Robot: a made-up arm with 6 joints.
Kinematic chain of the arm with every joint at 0, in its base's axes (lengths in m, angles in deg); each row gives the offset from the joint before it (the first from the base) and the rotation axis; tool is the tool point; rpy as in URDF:
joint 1: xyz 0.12 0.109 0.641 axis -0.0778 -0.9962 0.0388
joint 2: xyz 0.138 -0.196 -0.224 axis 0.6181 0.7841 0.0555
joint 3: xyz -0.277 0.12 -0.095 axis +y
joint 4: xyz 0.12 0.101 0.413 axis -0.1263 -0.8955 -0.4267
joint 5: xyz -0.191 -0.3 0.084 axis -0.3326 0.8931 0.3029
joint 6: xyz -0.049 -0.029 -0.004 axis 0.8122 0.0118 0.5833
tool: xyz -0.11 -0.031 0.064 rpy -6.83 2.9 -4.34
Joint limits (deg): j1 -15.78..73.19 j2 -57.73..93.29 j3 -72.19..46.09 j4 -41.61..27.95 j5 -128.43..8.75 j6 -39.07..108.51
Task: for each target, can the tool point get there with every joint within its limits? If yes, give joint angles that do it. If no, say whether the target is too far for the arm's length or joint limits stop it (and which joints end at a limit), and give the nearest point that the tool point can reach.
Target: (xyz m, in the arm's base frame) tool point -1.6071 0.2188 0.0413
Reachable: no: too far | nearest point -0.7284 -0.2147 0.2794 | short by 1.008 m
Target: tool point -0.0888 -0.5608 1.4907
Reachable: no: joint limits stop it (at a limit: joint 1, joint 3, joint 5, joint 6) | nearest point -0.1139 -0.5448 1.1038 | short by 0.388 m
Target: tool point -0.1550 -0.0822 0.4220
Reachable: yes | joints 36.20 1.81 -1.97 22.03 -66.95 -21.36
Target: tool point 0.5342 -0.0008 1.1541
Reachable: no: joint limits stop it (at a limit: joint 1, joint 3, joint 4, joint 5, joint 6) | nearest point 0.4580 -0.1432 0.9342 | short by 0.273 m
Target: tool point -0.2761 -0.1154 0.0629
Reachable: yes | joints 13.53 -41.73 -22.52 19.22 -26.75 -20.92
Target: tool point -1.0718 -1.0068 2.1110
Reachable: no: too far | nearest point -0.3394 -0.4896 1.0636 | short by 1.379 m
